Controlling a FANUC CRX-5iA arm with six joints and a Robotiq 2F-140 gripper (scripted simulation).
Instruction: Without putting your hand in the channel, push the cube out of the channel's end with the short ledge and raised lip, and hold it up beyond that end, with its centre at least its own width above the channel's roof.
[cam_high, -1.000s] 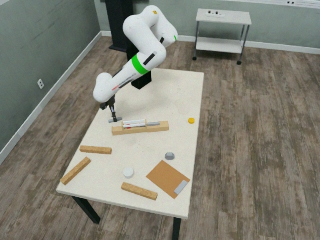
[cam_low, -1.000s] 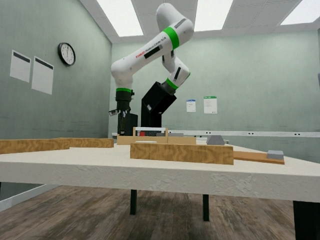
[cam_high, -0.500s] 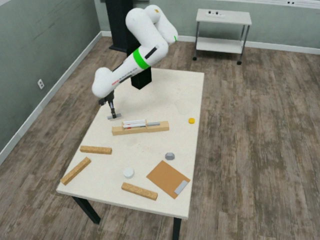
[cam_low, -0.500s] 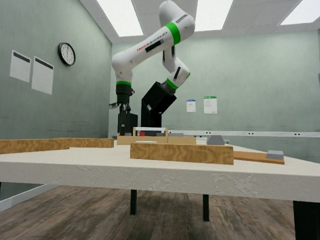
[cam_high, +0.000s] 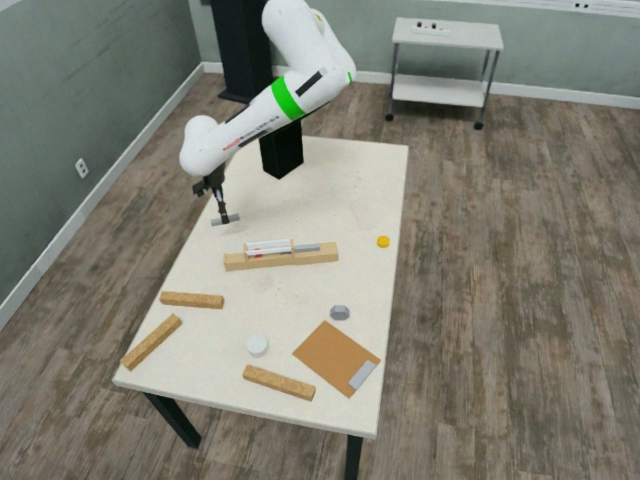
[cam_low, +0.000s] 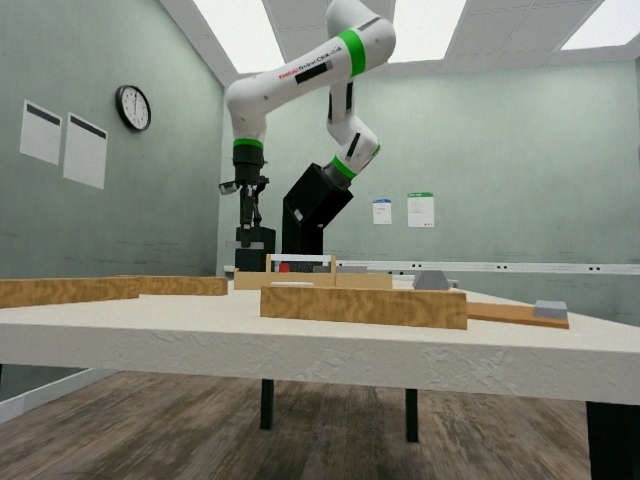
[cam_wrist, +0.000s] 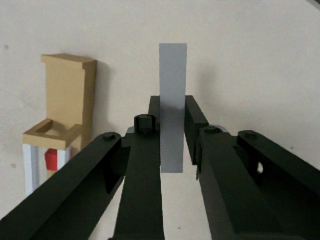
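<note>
The channel lies 200 mm to the left of my hand, 100 mm below it and 20 mm ahead of it. Also, from my hand: red cube: 160 mm to the left, 90 mm below, 40 mm ahead; then white disc: 360 mm ahead, 350 mm to the left, 130 mm below; then flat grey stick: 30 mm below.
</note>
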